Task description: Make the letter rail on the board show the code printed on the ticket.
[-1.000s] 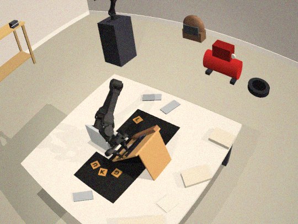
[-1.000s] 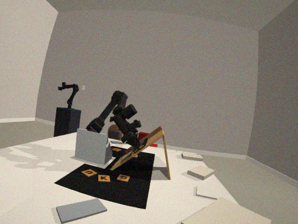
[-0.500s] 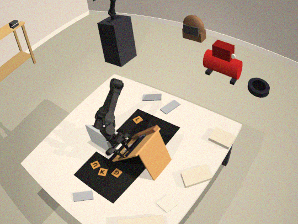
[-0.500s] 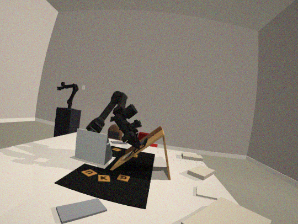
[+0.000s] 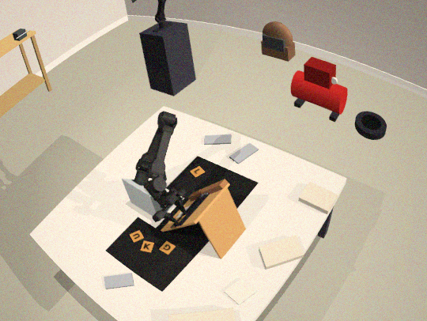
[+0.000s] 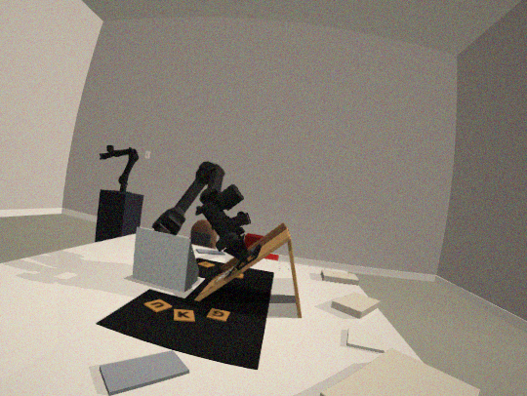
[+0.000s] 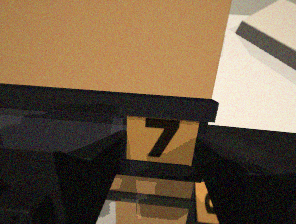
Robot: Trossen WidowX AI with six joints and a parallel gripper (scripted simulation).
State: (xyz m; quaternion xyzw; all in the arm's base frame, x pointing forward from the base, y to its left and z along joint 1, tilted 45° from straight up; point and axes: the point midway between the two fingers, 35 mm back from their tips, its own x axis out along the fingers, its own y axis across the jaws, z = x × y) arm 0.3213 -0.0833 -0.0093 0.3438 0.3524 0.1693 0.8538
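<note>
My gripper tip is 8 cm past the white ticket, 8 cm to the right of it and 8 cm above it. Also, from my gripper tip: black mat 14 cm behind, 7 cm to the left, 15 cm below; then 7 tile right at my gripper tip; then g tile 5 cm behind, 10 cm to the right, 15 cm below.
</note>
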